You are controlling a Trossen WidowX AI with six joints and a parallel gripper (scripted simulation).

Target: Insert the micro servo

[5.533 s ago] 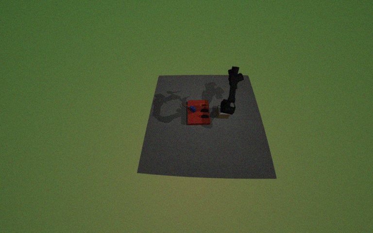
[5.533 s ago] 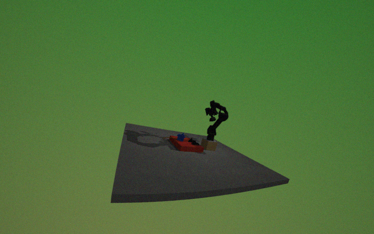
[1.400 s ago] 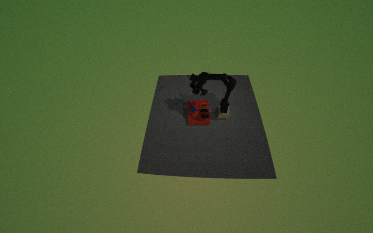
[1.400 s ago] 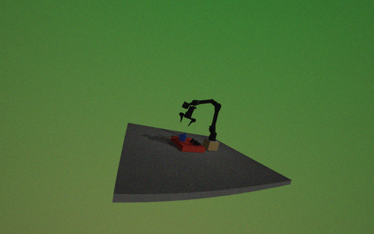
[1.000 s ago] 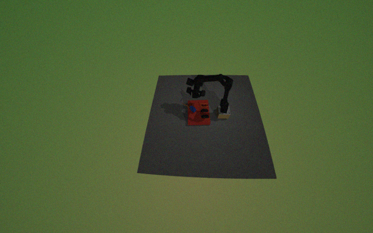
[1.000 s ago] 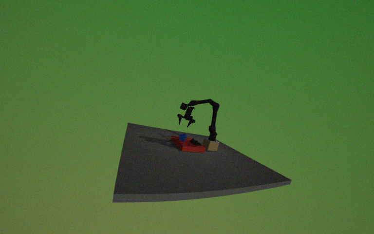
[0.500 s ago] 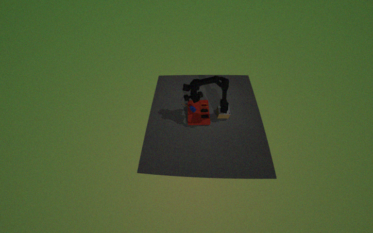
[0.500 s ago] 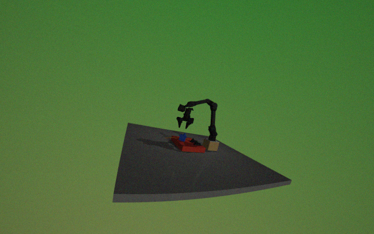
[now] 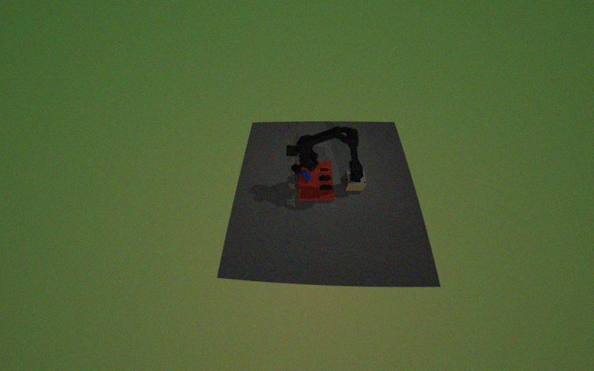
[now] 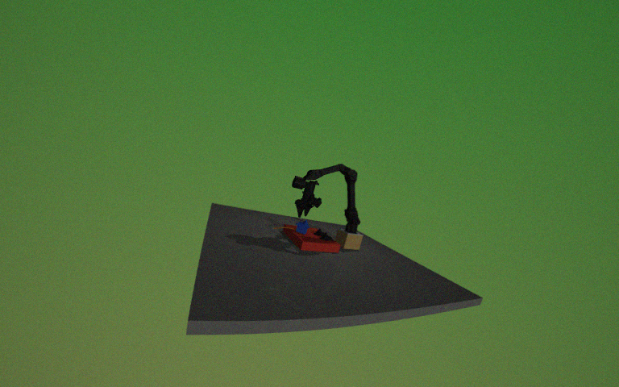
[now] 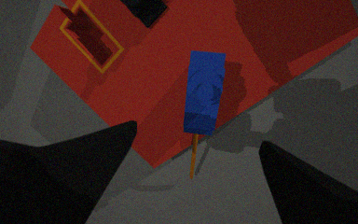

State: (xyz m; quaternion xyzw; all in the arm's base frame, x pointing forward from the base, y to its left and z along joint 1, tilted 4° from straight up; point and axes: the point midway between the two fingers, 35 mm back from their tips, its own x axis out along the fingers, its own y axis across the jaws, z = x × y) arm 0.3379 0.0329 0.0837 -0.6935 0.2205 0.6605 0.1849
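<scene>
My gripper tip is 3 cm past the red deck, 1 cm to the right of it and 12 cm above it.
</scene>
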